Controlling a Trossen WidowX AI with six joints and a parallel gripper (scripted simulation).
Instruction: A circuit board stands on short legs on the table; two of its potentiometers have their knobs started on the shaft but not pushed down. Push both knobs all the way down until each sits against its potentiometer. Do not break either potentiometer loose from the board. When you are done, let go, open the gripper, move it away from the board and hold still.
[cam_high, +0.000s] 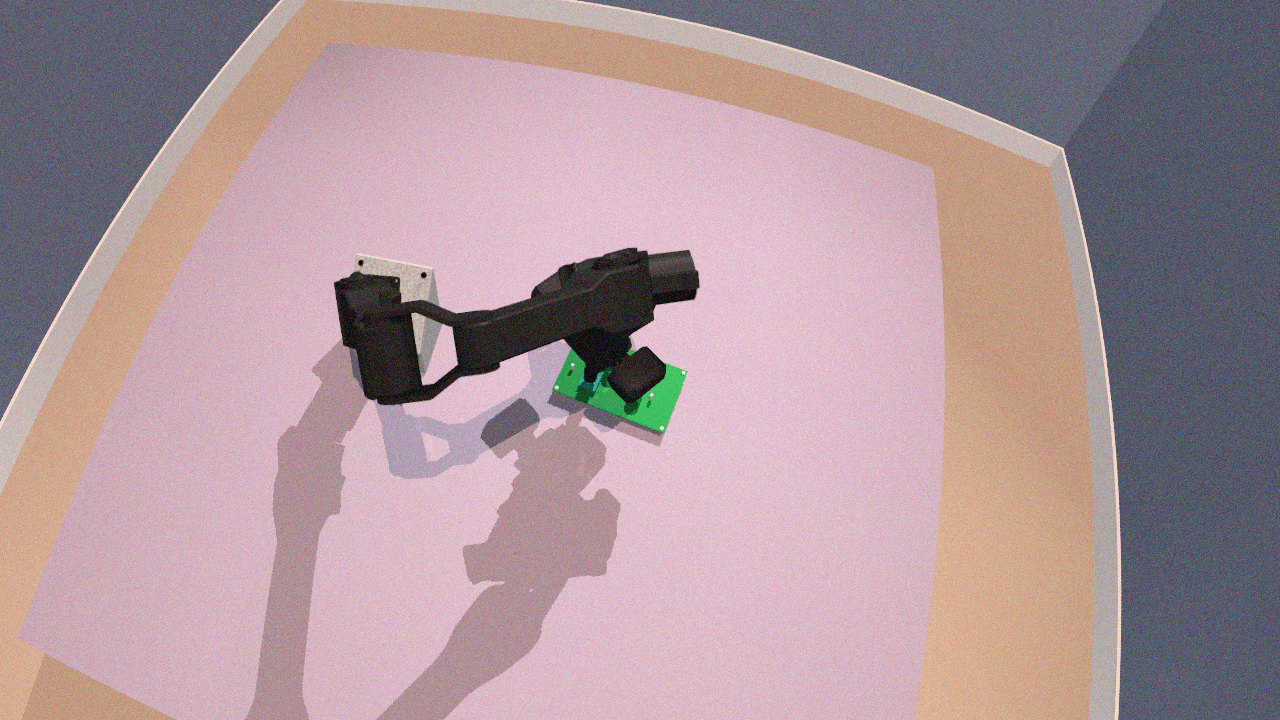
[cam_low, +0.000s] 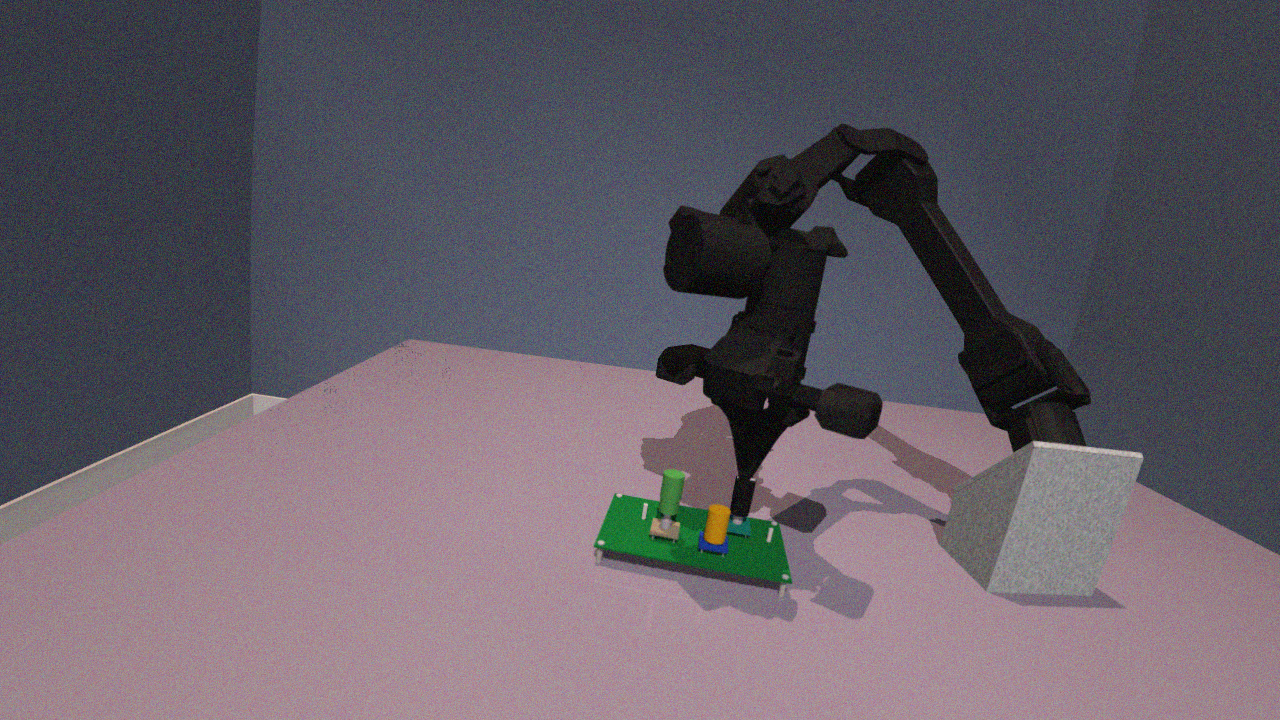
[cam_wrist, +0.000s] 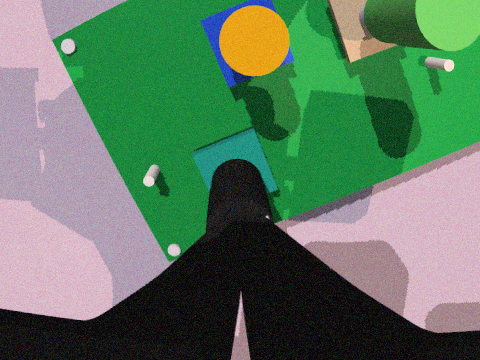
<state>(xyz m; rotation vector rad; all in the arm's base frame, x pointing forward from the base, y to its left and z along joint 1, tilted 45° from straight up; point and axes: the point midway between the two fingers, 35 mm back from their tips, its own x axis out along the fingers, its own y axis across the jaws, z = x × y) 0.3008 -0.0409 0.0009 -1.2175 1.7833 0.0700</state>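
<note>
The black knob lies 10 mm below my gripper tip. The rest, counted from my gripper tip: green knob 70 mm ahead, 20 mm to the left, 10 mm below.
</note>
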